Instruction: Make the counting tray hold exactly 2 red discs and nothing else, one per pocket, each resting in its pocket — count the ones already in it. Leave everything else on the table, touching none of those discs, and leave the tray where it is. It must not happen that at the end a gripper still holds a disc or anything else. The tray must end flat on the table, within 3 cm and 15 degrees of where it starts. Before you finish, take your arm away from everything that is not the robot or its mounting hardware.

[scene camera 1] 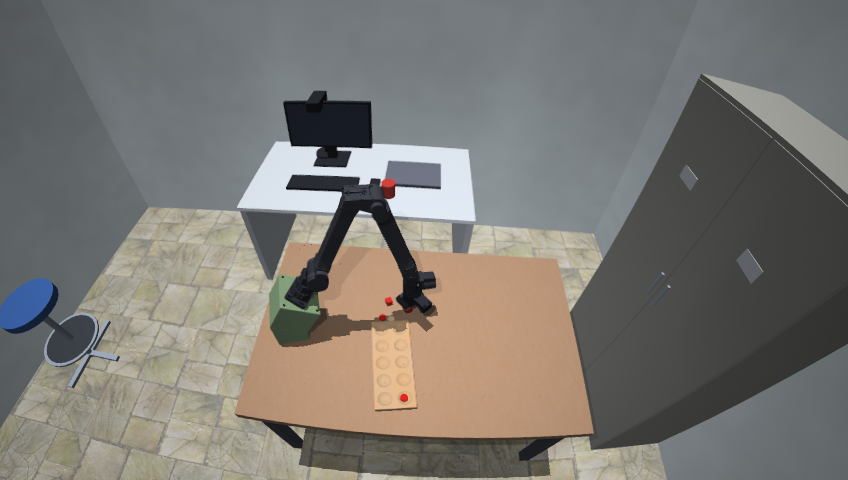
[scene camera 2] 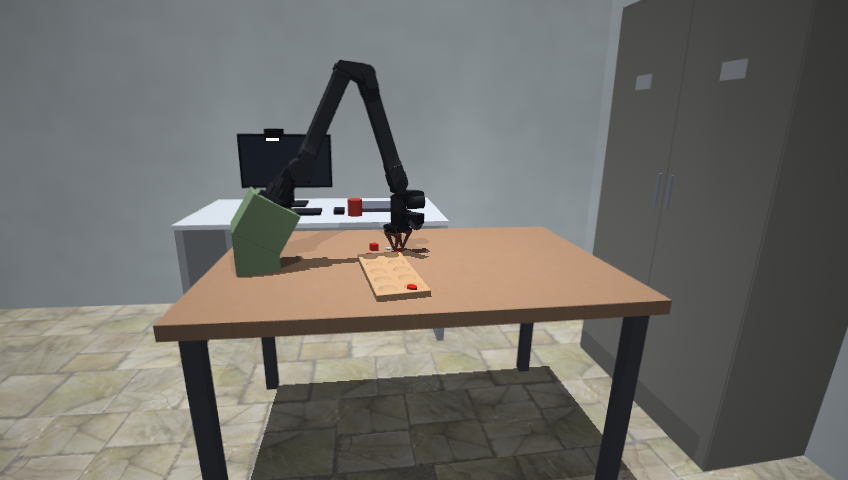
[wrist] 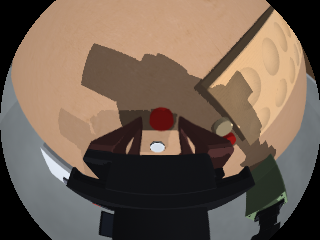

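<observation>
My gripper is visible, as is a wooden counting tray.
</observation>
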